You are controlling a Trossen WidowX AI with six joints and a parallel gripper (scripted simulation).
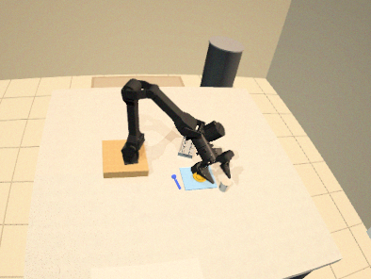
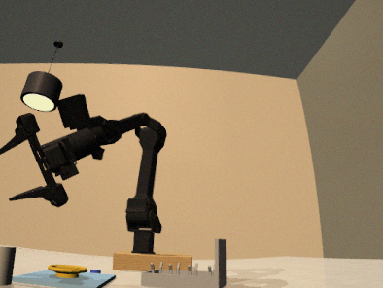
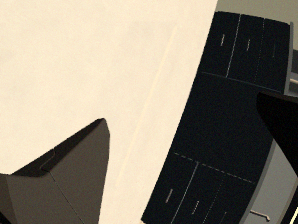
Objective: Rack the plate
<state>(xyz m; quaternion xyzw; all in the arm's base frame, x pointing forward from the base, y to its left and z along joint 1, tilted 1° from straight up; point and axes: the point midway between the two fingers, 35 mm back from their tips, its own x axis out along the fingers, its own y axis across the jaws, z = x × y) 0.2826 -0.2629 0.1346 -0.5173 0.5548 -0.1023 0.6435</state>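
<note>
Now: gripper tip 150 mm to the right of the yellow plate, 140 mm above it and 10 mm past it. From my gripper tip the other things lie so: blue spoon 160 mm to the left, 150 mm below, 120 mm behind; grey dish rack 350 mm to the left, 140 mm below, 10 mm ahead; light blue mat 160 mm below, 150 mm to the left, 10 mm behind.
</note>
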